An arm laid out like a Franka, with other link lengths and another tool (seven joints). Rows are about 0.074 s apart.
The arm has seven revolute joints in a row. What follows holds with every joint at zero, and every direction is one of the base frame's.
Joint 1 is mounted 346.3 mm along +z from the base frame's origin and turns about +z.
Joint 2 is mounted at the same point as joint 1 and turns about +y.
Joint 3 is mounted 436.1 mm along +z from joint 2 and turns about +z.
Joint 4 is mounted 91.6 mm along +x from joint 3 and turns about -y.
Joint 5 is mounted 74.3 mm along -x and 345.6 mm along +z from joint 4 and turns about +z.
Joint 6 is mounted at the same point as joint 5 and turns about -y.
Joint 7 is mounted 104.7 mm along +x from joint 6 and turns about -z.
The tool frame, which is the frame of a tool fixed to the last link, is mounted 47 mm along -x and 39 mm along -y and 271 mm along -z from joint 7; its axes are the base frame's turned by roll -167.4, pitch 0 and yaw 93.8 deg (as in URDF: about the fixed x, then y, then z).
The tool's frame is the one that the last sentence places.
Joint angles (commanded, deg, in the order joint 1, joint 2, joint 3, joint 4, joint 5, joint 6, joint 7), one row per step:
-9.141, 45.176, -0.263, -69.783, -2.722, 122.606, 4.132
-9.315, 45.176, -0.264, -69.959, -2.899, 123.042, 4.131
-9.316, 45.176, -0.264, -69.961, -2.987, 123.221, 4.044
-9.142, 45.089, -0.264, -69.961, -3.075, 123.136, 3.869
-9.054, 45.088, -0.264, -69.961, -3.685, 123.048, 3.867
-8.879, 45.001, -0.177, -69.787, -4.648, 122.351, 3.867
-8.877, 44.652, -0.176, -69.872, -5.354, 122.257, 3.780
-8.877, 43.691, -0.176, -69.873, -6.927, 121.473, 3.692
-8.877, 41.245, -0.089, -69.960, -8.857, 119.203, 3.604
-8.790, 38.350, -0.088, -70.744, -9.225, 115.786, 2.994
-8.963, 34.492, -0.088, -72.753, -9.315, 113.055, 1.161
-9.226, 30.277, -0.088, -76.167, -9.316, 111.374, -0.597
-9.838, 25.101, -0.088, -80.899, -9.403, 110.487, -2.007
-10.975, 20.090, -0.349, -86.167, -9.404, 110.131, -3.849
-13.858, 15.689, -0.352, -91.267, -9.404, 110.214, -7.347
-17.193, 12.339, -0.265, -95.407, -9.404, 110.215, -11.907
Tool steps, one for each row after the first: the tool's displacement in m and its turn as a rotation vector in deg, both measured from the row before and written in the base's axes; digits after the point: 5 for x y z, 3 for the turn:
0.00036, -0.00311, -0.00052, -0.192, -0.231, -0.079
0.00082, -0.00050, 0.00035, -0.115, -0.156, 0.131
0.00037, 0.00197, 0.00118, -0.104, 0.024, 0.380
-0.00025, -0.00081, 0.00034, -0.534, 0.176, 0.343
-0.00143, 0.00023, 0.00217, -0.753, 0.562, 0.595
-0.00043, -0.00243, 0.00475, -0.673, -0.059, 0.375
-0.00240, -0.00542, 0.01378, -1.489, 0.063, 0.649
-0.00836, -0.00558, 0.03204, -1.845, 0.191, 0.594
-0.01783, 0.00052, 0.02928, -0.390, 1.426, 0.305
-0.02256, -0.00190, 0.03307, -0.245, 1.169, 1.234
-0.02689, -0.00129, 0.02695, -0.063, 1.147, 1.202
-0.03384, -0.00391, 0.02814, -0.126, 0.677, 0.658
-0.03824, -0.01110, 0.02005, -0.072, 0.921, 0.373
-0.04109, -0.02709, 0.01233, 0.059, 1.176, 0.566
-0.03779, -0.02947, 0.00600, 0.209, 1.493, 1.243

